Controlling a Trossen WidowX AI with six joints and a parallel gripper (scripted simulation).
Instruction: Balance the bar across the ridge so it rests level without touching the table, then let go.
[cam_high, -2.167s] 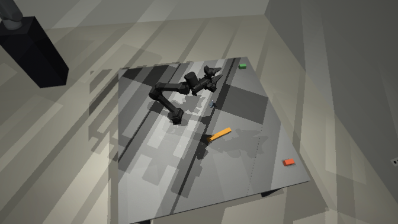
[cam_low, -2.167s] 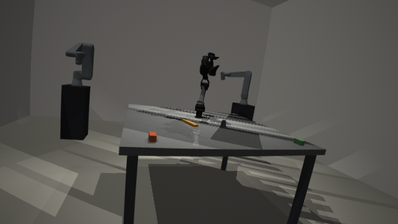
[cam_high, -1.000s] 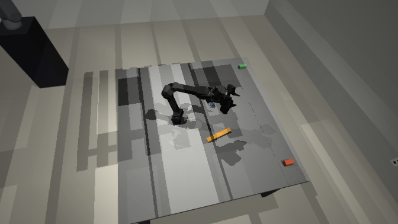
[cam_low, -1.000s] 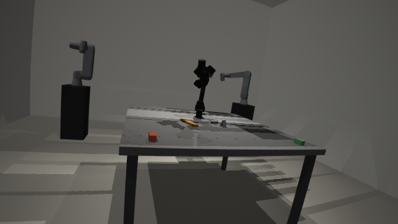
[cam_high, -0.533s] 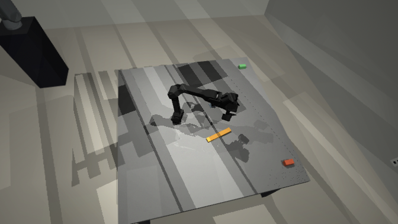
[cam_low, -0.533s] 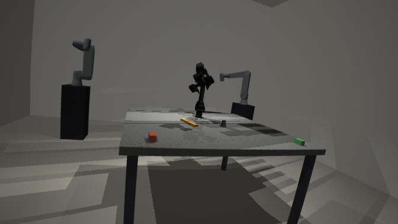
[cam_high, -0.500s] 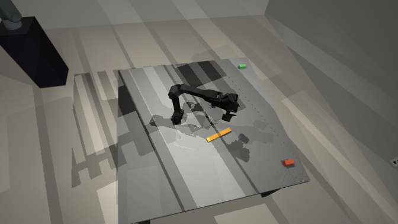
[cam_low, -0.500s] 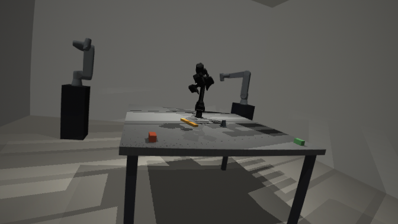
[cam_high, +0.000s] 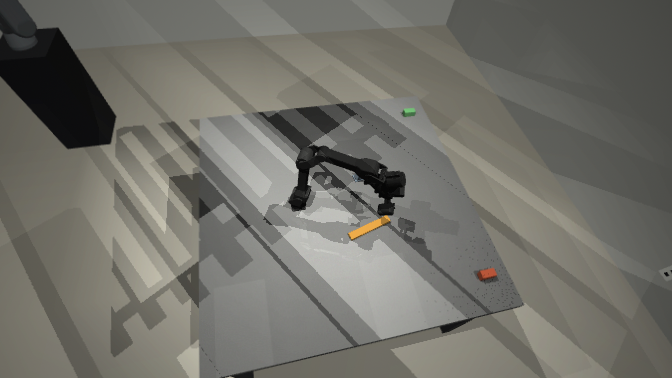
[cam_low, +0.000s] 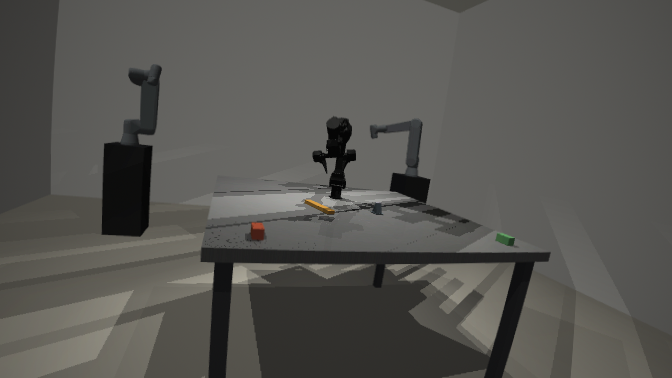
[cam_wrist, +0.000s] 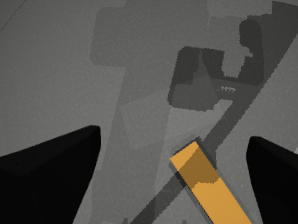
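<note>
Now: gripper tip 170 mm above the orange bar, 90 mm past it and 20 mm to the left of it. The rest, counted from my gripper tip: green block 660 mm to the left, 350 mm ahead, 160 mm below; red block 350 mm ahead, 340 mm to the right, 160 mm below.
</note>
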